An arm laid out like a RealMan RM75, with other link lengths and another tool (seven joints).
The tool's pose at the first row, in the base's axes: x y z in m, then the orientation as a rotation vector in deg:
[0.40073 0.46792 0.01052 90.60 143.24 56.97]
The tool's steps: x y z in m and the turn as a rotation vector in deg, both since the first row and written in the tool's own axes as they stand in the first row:
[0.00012 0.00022 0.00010 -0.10 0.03 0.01]
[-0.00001 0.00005 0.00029 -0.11 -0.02 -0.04]
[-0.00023 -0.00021 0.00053 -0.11 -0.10 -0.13]
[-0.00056 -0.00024 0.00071 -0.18 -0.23 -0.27]
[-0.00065 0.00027 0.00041 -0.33 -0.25 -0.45]
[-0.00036 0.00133 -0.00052 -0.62 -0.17 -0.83]
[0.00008 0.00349 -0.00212 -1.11 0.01 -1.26]
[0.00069 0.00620 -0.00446 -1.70 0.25 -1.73]
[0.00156 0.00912 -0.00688 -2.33 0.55 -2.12]
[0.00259 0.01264 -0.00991 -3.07 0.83 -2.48]
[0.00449 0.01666 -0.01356 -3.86 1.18 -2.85]
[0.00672 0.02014 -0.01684 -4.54 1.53 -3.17]
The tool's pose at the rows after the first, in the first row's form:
[0.40088 0.46813 0.01059 90.58 143.16 57.11]
[0.40087 0.46807 0.01031 90.52 143.15 57.06]
[0.40085 0.46794 0.00992 90.40 143.15 56.97]
[0.40105 0.46775 0.00966 90.19 143.07 56.90]
[0.40140 0.46767 0.01013 89.90 143.02 57.02]
[0.40180 0.46774 0.01152 89.28 143.02 57.37]
[0.40278 0.46792 0.01405 88.53 142.92 58.03]
[0.40387 0.46801 0.01751 87.68 142.78 58.86]
[0.40498 0.46834 0.02123 86.93 142.60 59.80]
[0.40628 0.46867 0.02579 86.19 142.29 60.83]
[0.40735 0.46954 0.03138 85.41 141.97 61.97]
[0.40796 0.47071 0.03649 84.72 141.71 63.01]

